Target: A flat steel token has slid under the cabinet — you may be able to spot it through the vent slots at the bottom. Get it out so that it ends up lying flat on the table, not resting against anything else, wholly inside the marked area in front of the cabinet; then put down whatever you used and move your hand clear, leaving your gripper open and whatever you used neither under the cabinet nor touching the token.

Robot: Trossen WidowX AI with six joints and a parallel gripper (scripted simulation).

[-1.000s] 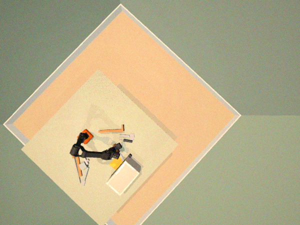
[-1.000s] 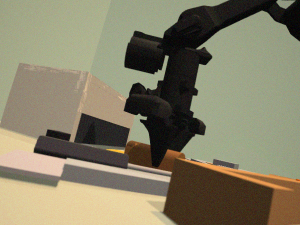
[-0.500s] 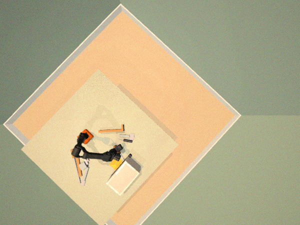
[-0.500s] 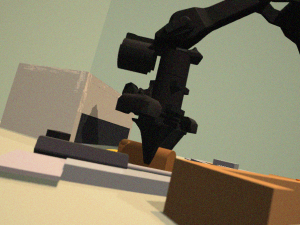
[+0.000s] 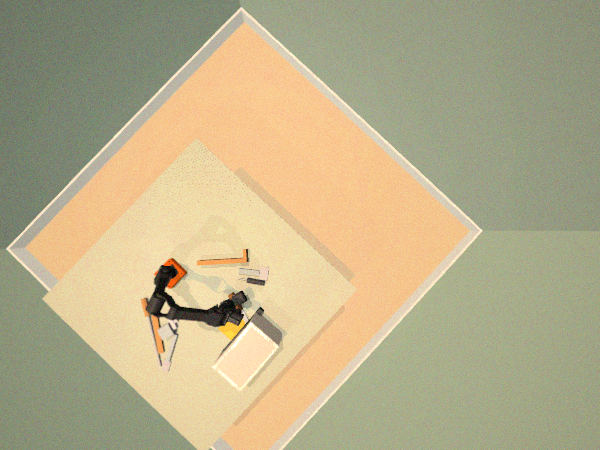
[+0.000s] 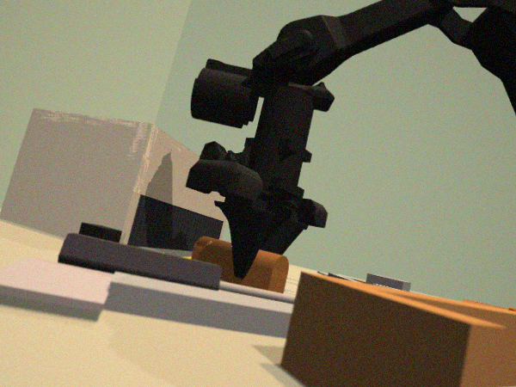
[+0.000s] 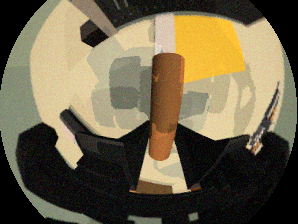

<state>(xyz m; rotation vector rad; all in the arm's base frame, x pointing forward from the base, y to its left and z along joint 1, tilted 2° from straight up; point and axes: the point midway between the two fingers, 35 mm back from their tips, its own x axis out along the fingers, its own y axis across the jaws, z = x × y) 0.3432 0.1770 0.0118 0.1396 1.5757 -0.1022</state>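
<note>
The dark screwdriver is 13 cm to the left of my gripper tip and 3 cm behind it. From my gripper tip the other things lie so: token (25 cm ahead, 8 cm to the right); orange stick (45 cm to the right, 15 cm behind).
</note>
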